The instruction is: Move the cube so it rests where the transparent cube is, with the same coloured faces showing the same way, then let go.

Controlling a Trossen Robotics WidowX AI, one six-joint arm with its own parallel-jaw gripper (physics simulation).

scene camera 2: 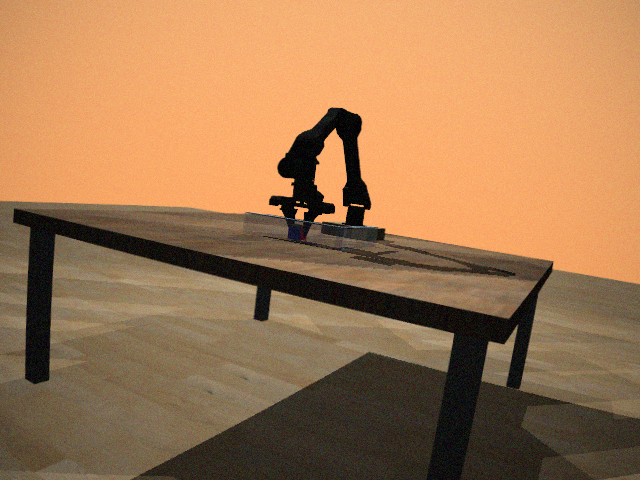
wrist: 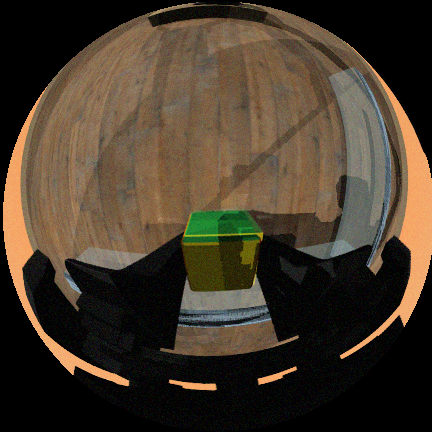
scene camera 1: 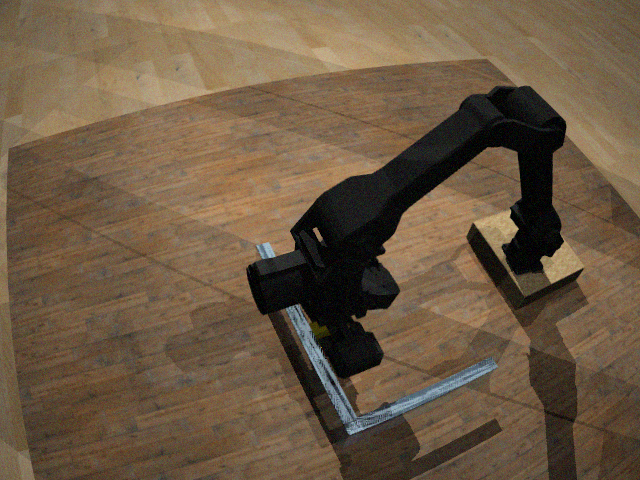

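Where they show: gripper, fingertip midpoint: (wrist: pixel 218 236) (scene camera 1: pixel 325 339); arm's base, origin of the base link: (scene camera 2: pixel 354 225) (scene camera 1: pixel 522 257).
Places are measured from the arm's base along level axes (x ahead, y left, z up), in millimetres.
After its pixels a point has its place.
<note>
The cube (scene camera 1: pixel 319 329) {x 381, y 57, z 2 mm} (scene camera 2: pixel 294 232) (wrist: pixel 220 270) {x 375, y 60, z 2 mm} is between the fingers of my gripper (scene camera 1: pixel 325 334) {x 369, y 59, z -26 mm} (scene camera 2: pixel 299 231) {x 369, y 59, z -26 mm} (wrist: pixel 218 236) {x 369, y 59, z -26 mm}, which is shut on it and points down. In the wrist view its green face is on the far side and its yellow face is towards the camera. In scene camera 2 a blue and a red face show, low at the table top. The transparent cube overlaps the held cube almost completely. In the wrist view a thin green and yellow band near the shared edge shows a slight offset. The arm hides most of both cubes in scene camera 1.
Clear walls with pale blue top edges form an L. The long wall (scene camera 1: pixel 317 351) {x 396, y 98, z 18 mm} (scene camera 2: pixel 266 222) {x 428, y -13, z -2 mm} runs close beside the cube; the other wall (scene camera 1: pixel 429 395) {x 269, y 198, z 19 mm} (wrist: pixel 357 150) {x 265, y 185, z -23 mm} stands to one side. The arm's base block (scene camera 1: pixel 560 266) {x -74, y 35, z 0 mm} stands on the wooden table (scene camera 1: pixel 155 206) {x 594, y -255, z -42 mm} (scene camera 2: pixel 439 289) {x 621, y 612, z -42 mm}.
</note>
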